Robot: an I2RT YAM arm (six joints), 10 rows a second.
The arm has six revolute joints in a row. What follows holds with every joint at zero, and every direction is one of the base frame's. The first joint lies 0.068 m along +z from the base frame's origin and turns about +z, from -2.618 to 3.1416 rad. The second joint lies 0.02 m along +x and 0.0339 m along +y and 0.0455 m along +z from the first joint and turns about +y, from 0 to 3.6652 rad. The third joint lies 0.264 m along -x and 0.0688 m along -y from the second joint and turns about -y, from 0 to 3.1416 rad. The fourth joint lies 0.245 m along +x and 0.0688 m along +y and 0.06 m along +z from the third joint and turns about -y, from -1.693 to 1.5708 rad. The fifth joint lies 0.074 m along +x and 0.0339 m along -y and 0.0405 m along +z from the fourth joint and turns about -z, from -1.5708 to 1.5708 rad. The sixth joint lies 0.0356 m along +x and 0.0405 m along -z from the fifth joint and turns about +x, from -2.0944 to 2.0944 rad. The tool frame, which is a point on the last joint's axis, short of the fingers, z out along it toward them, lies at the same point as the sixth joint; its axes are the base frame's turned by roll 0, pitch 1.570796 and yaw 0 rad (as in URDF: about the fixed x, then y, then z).
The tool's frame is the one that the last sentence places.
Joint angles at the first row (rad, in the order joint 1, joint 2, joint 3, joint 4, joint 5, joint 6):
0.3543 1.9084 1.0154 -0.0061 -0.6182 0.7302
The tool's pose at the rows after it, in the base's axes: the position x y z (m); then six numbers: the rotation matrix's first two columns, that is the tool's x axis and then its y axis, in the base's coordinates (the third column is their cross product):
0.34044 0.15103 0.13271 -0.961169 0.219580 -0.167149 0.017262 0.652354 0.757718
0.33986 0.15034 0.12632 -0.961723 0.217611 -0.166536 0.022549 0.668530 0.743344
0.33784 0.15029 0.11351 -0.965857 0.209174 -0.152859 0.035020 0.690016 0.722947
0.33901 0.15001 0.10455 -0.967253 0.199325 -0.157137 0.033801 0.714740 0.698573
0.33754 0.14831 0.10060 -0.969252 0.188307 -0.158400 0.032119 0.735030 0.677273
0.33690 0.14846 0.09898 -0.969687 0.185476 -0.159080 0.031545 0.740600 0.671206
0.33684 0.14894 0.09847 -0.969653 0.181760 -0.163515 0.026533 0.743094 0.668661
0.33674 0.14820 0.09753 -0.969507 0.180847 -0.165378 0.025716 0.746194 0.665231
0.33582 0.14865 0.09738 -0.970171 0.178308 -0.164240 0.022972 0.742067 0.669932
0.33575 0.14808 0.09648 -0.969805 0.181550 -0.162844 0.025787 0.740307 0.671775
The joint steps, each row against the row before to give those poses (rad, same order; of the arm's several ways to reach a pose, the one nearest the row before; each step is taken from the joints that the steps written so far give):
0.0077 -0.0108 0.0001 0.0015 -0.0016 0.0046
0.0000 0.0137 -0.0046 -0.0015 0.0153 -0.0123
0.0030 0.0291 -0.0092 0.0000 0.0154 -0.0153
0.0001 0.0276 0.0061 -0.0076 0.0229 -0.0259
-0.0015 0.0062 -0.0015 -0.0200 0.0170 -0.0247
0.0015 0.0031 -0.0016 -0.0016 0.0061 -0.0046
0.0015 0.0015 0.0000 0.0016 0.0031 -0.0047
-0.0015 0.0015 -0.0015 0.0000 0.0031 -0.0046
0.0015 -0.0014 -0.0045 0.0061 -0.0061 0.0016
-0.0015 0.0015 -0.0032 0.0061 -0.0016 0.0031

